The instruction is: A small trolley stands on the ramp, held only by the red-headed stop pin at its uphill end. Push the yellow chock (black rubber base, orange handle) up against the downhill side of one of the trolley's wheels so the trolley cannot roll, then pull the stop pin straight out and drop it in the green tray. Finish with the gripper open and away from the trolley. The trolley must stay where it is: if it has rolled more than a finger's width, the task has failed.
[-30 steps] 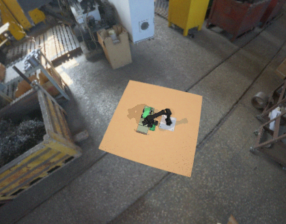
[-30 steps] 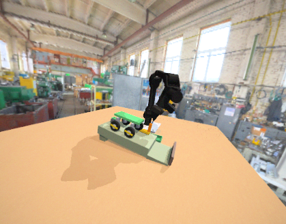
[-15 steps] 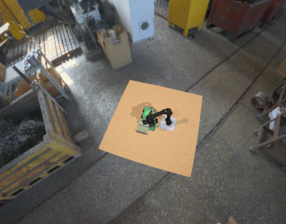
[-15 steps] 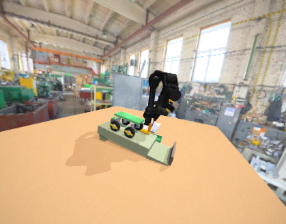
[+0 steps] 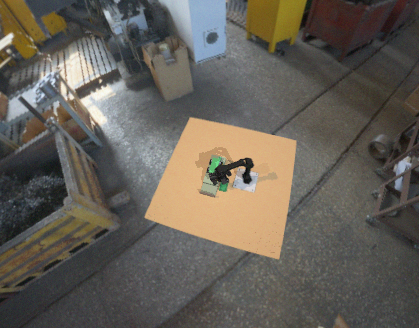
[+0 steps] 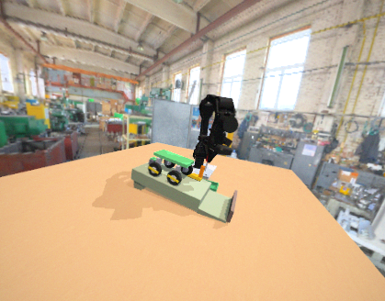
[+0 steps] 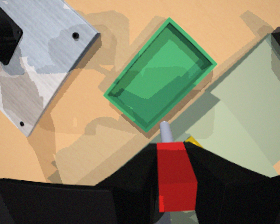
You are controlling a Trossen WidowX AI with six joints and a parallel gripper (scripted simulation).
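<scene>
Now: the green tray 14 cm below my gripper tip and 2 cm behind it. Also, from my gripper tip: yellow chock (5 cm below, 5 cm ahead, 3 cm to the right); then trolley (12 cm to the right, 11 cm ahead, 2 cm below); then stop pin (right at my gripper tip).
</scene>
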